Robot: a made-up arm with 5 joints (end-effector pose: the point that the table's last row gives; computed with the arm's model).
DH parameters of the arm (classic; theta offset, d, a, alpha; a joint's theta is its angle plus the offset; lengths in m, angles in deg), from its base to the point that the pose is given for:
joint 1: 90 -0.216 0.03 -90
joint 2: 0 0.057 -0.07 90
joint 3: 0 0.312 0.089 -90
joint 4: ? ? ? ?
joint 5: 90 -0.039 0.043 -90
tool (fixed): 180 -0.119 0 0
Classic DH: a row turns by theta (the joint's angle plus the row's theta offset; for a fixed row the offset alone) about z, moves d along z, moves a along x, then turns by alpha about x.
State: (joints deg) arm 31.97 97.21 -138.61 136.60 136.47
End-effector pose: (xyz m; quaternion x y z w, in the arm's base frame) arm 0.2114 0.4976 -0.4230 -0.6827 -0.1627 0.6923 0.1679
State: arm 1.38 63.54 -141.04 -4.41 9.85
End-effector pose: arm 0.4014 0.2572 -0.3575 -0.0908 -0.5011 -0.7890 0.3437
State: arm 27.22 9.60 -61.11 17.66 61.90
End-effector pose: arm -0.5383 0.3288 -0.0568 -0.0242 0.4685 -0.3596 0.8066
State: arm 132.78 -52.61 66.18 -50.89 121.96
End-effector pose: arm 0.6242 0.1413 -0.4836 0.4753 -0.0351 -0.5736 0.6662
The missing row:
joint 4: 90 0.483 0.068 90
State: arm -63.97 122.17 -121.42 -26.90 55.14
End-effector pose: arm 0.1446 -0.3118 -0.6588 -0.4944 -0.3899 -0.6776 0.3800
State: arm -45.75 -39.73 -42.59 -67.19 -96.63
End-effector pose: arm -0.0734 0.2236 0.1551 -0.0326 0.5256 0.8496 0.0279
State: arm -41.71 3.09 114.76 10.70 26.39
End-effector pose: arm -0.2509 -0.5277 -0.0174 -0.2140 0.1540 0.5608 0.7849
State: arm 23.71 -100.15 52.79 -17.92 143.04
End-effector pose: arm -0.2723 -0.3745 -0.7333 -0.1434 0.3219 0.9038 0.2428
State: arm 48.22 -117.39 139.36 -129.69 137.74
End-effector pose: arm 0.1786 0.2380 -0.7520 0.6403 0.4429 -0.4867 0.3962
